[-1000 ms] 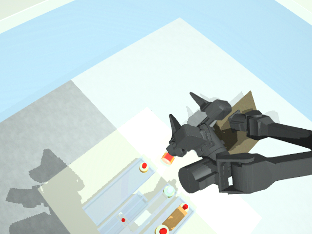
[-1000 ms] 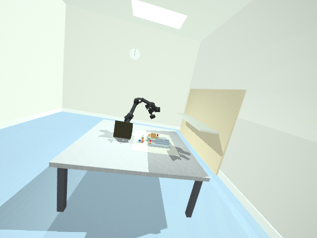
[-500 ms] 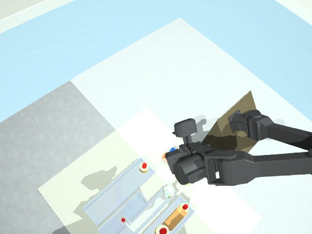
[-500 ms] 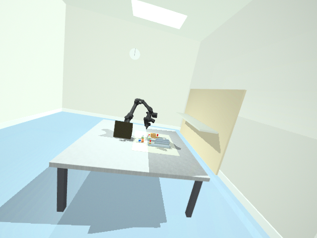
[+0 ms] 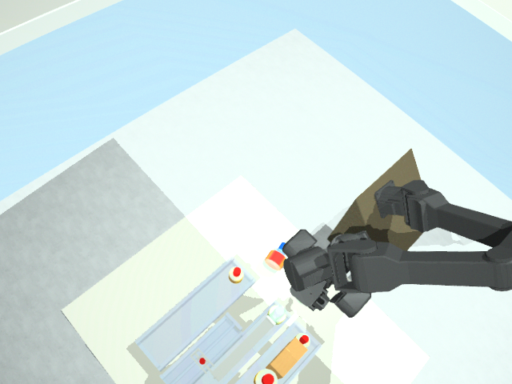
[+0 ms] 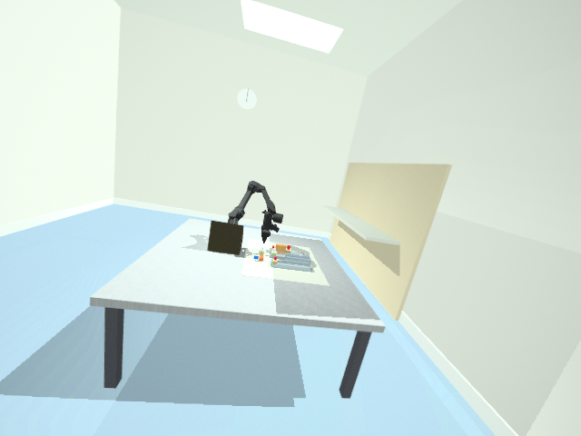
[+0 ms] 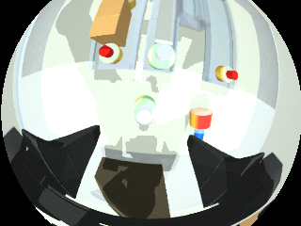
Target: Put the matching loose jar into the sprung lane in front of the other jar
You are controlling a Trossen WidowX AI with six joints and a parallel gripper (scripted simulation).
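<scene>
The tan block is 130 mm ahead of my gripper tip, 80 mm to the left of it and 60 mm below it.
</scene>
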